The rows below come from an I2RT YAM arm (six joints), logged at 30 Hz.
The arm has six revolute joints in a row. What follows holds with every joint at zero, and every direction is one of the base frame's.
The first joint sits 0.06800 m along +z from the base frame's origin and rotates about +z.
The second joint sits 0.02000 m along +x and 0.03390 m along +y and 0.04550 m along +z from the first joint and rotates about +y.
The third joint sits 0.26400 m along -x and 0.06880 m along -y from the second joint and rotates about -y.
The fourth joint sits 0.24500 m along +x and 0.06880 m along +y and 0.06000 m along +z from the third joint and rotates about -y.
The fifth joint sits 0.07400 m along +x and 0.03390 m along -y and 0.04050 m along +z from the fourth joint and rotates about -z.
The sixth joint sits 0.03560 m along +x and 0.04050 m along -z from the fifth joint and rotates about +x.
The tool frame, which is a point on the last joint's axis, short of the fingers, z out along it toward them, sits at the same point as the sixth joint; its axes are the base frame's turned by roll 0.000, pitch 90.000 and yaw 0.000 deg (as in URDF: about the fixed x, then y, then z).
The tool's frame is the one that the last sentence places.
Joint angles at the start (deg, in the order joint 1, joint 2, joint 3, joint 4, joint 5, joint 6):
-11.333 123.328 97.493 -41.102 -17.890 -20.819
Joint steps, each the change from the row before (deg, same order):
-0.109 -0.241 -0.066 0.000 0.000 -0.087
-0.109 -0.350 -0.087 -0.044 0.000 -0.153
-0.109 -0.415 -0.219 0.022 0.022 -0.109
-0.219 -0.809 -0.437 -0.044 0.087 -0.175
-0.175 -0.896 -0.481 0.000 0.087 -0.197
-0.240 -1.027 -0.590 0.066 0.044 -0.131
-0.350 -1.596 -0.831 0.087 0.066 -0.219
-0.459 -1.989 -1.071 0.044 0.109 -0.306
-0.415 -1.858 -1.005 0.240 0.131 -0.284
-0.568 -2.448 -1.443 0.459 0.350 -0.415
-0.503 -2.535 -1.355 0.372 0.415 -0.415
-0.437 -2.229 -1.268 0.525 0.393 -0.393
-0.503 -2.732 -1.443 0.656 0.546 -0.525
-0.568 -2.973 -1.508 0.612 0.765 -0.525
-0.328 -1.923 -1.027 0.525 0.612 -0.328
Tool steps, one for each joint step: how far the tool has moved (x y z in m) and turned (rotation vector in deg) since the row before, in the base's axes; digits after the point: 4 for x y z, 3 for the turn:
-0.0006 -0.0008 0.0015 -0.072 -0.191 -0.033
-0.0009 -0.0007 0.0022 -0.110 -0.249 0.025
-0.0012 -0.0006 0.0020 -0.111 -0.234 -0.023
-0.0025 -0.0013 0.0038 -0.222 -0.344 -0.102
-0.0027 -0.0009 0.0042 -0.251 -0.432 -0.040
-0.0032 -0.0013 0.0047 -0.204 -0.511 -0.145
-0.0048 -0.0017 0.0075 -0.344 -0.864 -0.190
-0.0065 -0.0022 0.0089 -0.456 -0.977 -0.246
-0.0059 -0.0019 0.0083 -0.505 -1.091 -0.234
-0.0081 -0.0026 0.0100 -0.861 -1.422 -0.387
-0.0085 -0.0019 0.0106 -0.955 -1.482 -0.367
-0.0075 -0.0015 0.0088 -0.923 -1.408 -0.322
-0.0092 -0.0015 0.0110 -1.258 -1.822 -0.381
-0.0105 -0.0015 0.0116 -1.486 -1.881 -0.597
-0.0068 -0.0007 0.0071 -1.074 -1.253 -0.444

